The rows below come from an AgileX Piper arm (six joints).
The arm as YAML. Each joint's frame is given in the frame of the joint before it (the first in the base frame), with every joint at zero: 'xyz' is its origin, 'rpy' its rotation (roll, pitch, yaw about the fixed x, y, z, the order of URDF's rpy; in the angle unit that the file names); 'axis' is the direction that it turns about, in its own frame. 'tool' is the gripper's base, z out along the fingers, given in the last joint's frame.
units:
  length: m
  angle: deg
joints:
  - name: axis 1
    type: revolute
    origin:
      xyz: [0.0, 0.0, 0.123]
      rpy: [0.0, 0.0, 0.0]
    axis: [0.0, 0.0, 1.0]
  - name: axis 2
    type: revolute
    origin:
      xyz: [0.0, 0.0, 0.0]
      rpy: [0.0, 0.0, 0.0]
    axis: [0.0, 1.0, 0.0]
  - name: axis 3
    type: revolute
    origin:
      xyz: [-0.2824, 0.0, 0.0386]
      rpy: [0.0, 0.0, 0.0]
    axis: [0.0, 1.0, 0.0]
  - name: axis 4
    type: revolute
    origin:
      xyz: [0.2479, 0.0, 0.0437]
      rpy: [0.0, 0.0, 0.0]
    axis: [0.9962, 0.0, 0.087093]
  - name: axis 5
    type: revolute
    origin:
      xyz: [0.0, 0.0, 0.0]
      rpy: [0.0, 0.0, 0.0]
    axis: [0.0, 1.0, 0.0]
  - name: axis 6
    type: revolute
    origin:
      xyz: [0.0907, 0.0, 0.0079]
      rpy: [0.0, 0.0, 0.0]
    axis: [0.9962, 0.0, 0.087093]
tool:
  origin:
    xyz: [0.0, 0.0, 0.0]
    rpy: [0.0, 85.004, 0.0]
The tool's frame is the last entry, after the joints.
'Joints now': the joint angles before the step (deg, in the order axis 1, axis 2, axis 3, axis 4, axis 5, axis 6). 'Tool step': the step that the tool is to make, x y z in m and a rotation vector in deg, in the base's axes. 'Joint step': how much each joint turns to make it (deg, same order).
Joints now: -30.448, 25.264, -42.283, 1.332, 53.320, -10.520
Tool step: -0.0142, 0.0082, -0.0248, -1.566, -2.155, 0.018
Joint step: -0.092, -7.088, 6.517, -0.004, -2.076, -0.312
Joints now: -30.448, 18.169, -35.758, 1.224, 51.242, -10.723
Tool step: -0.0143, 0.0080, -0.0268, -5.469, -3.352, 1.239
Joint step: 0.035, -9.055, 7.224, -0.243, -3.786, -3.137
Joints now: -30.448, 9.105, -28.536, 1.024, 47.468, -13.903
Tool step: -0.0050, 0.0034, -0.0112, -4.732, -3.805, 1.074
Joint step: 0.021, -5.093, 3.797, 0.437, -4.342, -2.757
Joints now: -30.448, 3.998, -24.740, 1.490, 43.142, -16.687
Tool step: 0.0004, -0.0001, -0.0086, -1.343, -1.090, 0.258
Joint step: 0.002, -1.791, 2.398, 0.176, -2.213, -0.825
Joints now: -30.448, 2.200, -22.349, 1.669, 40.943, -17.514
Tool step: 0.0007, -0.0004, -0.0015, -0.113, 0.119, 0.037
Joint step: -0.020, 0.001, 0.375, 0.029, -0.327, -0.196
